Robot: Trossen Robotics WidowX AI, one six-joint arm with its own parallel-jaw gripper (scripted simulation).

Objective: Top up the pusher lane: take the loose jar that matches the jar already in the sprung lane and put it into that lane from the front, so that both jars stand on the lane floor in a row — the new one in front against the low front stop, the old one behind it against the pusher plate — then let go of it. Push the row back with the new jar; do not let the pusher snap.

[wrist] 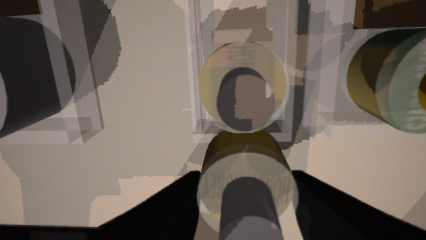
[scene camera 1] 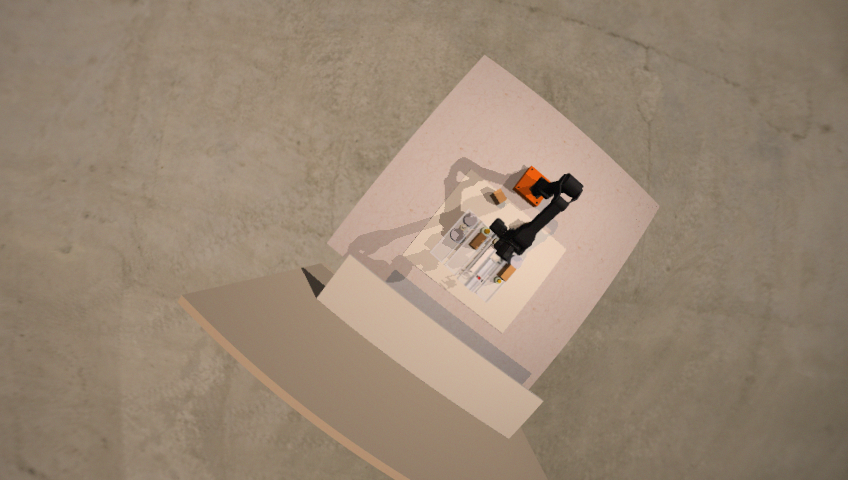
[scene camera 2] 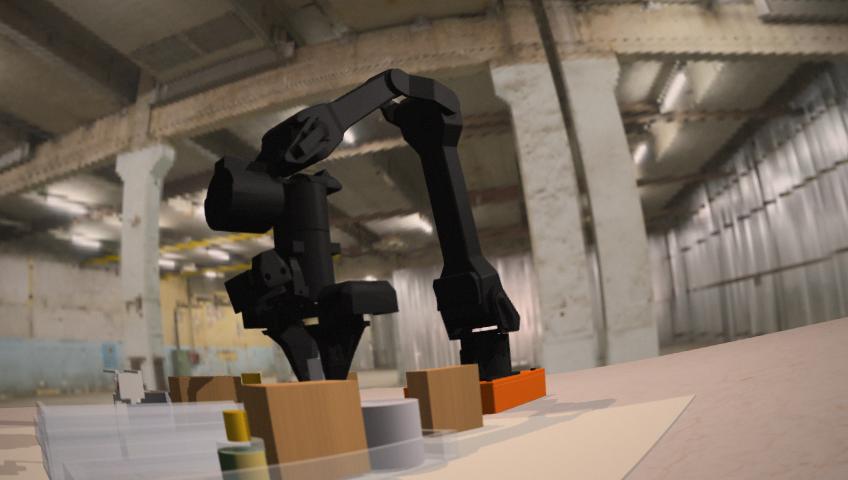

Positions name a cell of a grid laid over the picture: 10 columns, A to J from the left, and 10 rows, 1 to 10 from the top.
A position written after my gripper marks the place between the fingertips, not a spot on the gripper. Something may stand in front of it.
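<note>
I can see my gripper (scene camera 2: D9), and the wrist view gives me the gripper (wrist: F8) as well. A jar (wrist: F4) is here, and so is a grey cylinder (scene camera 2: E9). Then I see a wooden block (scene camera 2: F9), another wooden block (scene camera 2: D9), and yet another wooden block (scene camera 2: C9).
</note>
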